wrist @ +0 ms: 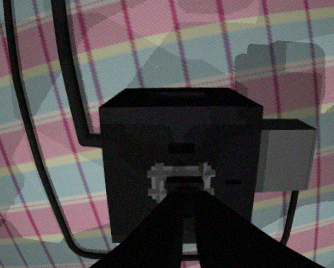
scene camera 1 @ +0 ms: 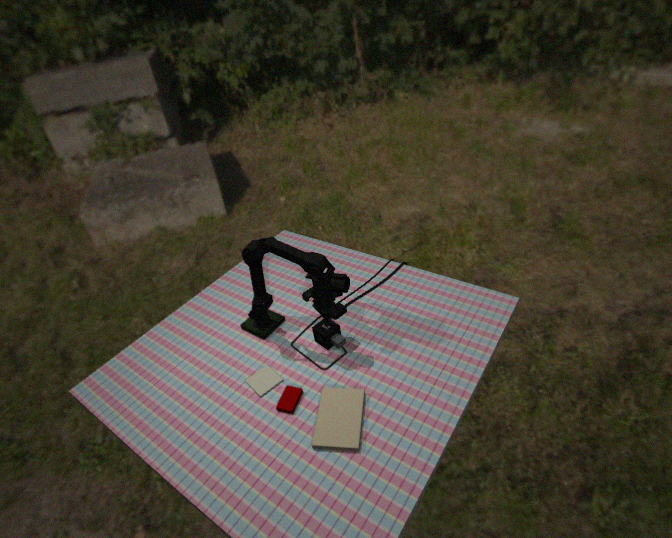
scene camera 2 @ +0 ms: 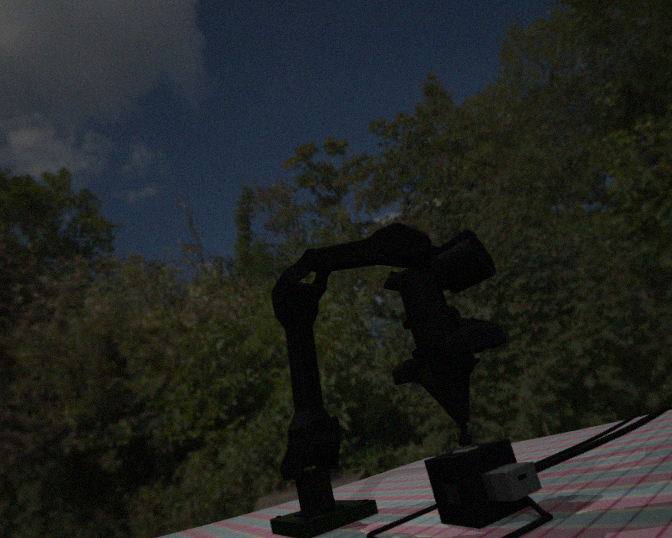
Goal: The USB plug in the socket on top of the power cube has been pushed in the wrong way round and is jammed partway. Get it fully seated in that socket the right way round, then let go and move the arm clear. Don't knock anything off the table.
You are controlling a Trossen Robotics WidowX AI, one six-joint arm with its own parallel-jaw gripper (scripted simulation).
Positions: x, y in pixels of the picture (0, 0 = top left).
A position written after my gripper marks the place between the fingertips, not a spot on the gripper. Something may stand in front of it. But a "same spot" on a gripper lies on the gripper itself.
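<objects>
The wrist view has a beige board out of frame, and the board is out of frame in scene camera 2 as well, but you'd find it in scene camera 1 (338, 427). My gripper you'd find in scene camera 1, in scene camera 2 and in the wrist view (187, 201). And on my gripper, (scene camera 1: 324, 315) and (scene camera 2: 448, 383) are the same spot.
</objects>
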